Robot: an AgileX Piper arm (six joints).
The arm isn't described. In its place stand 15 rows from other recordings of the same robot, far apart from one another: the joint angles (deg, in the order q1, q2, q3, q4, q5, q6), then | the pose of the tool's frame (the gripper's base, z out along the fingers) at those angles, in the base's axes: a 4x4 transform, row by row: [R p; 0 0 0 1], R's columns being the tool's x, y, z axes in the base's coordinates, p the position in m.
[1.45, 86.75, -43.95, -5.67, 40.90, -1.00] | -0.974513 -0.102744 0.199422 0.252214; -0.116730 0.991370 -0.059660 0.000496; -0.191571 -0.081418 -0.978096 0.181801; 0 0 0 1
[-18.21, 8.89, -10.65, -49.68, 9.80, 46.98] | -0.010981 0.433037 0.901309 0.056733; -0.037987 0.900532 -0.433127 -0.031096; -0.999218 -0.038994 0.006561 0.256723; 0 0 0 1
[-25.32, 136.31, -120.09, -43.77, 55.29, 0.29] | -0.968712 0.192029 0.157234 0.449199; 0.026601 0.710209 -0.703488 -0.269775; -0.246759 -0.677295 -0.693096 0.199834; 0 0 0 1
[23.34, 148.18, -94.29, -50.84, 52.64, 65.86] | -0.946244 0.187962 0.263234 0.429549; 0.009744 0.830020 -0.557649 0.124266; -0.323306 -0.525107 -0.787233 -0.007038; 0 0 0 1
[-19.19, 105.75, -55.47, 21.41, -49.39, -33.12] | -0.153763 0.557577 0.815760 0.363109; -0.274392 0.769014 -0.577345 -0.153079; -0.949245 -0.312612 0.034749 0.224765; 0 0 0 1
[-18.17, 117.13, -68.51, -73.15, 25.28, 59.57] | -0.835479 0.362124 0.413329 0.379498; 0.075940 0.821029 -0.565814 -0.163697; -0.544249 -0.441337 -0.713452 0.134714; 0 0 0 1
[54.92, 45.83, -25.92, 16.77, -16.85, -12.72] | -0.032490 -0.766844 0.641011 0.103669; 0.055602 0.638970 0.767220 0.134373; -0.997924 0.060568 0.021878 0.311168; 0 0 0 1
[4.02, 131.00, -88.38, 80.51, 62.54, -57.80] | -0.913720 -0.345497 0.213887 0.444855; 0.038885 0.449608 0.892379 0.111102; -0.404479 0.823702 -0.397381 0.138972; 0 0 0 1
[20.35, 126.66, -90.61, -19.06, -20.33, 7.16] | -0.103424 -0.477459 0.872546 0.478573; -0.236764 0.863852 0.444638 0.188516; -0.966047 -0.160601 -0.202389 0.197553; 0 0 0 1
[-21.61, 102.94, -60.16, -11.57, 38.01, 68.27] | -0.122817 0.974109 0.189807 0.307825; 0.964587 0.162152 -0.208033 -0.134028; -0.233425 0.157536 -0.959529 0.166011; 0 0 0 1
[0.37, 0.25, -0.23, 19.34, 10.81, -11.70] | -0.099230 -0.056109 0.993481 0.056075; 0.126555 0.989590 0.068529 0.006014; -0.986984 0.132531 -0.091096 0.198211; 0 0 0 1
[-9.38, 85.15, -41.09, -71.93, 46.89, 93.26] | -0.494342 0.826396 0.269622 0.244702; 0.432981 0.503043 -0.747981 -0.104436; -0.753759 -0.253017 -0.606489 0.211516; 0 0 0 1
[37.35, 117.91, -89.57, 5.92, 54.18, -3.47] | -0.775763 -0.619047 0.122362 0.333285; -0.591983 0.781101 0.198588 0.263929; -0.218513 0.081621 -0.972415 0.186815; 0 0 0 1
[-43.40, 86.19, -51.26, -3.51, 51.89, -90.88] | -0.652086 -0.754835 0.070771 0.186658; -0.756132 0.640715 -0.133225 -0.182547; 0.055219 -0.140386 -0.988556 0.211313; 0 0 0 1
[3.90, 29.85, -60.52, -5.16, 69.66, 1.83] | -0.556707 0.002357 0.830705 0.040857; -0.037392 0.998911 -0.027893 -0.004906; -0.829867 -0.046590 -0.556013 0.410520; 0 0 0 1
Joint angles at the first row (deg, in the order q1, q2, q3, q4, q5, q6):
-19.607, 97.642, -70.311, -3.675, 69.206, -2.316
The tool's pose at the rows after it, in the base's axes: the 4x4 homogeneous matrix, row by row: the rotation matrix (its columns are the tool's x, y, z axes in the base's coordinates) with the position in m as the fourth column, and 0 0 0 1 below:
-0.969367 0.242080 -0.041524 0.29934; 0.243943 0.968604 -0.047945 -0.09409; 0.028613 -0.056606 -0.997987 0.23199; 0 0 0 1
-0.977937 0.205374 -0.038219 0.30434; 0.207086 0.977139 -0.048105 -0.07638; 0.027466 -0.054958 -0.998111 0.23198; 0 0 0 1
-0.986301 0.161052 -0.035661 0.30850; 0.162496 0.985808 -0.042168 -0.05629; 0.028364 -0.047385 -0.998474 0.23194; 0 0 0 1
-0.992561 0.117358 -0.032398 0.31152; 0.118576 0.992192 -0.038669 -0.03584; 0.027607 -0.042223 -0.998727 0.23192; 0 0 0 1
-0.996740 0.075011 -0.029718 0.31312; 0.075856 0.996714 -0.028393 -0.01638; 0.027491 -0.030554 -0.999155 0.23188; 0 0 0 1
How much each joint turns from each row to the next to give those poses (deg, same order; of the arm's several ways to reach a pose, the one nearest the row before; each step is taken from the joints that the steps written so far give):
3.118, 0.000, 0.000, 0.133, 0.000, 1.208
3.324, 0.001, -0.002, 0.136, 0.001, 1.108
3.614, 0.000, 0.001, 0.495, 0.099, 0.834
3.683, 0.000, 0.000, 0.351, 0.000, 1.016
3.367, 0.000, 0.000, 0.743, 0.000, 0.643

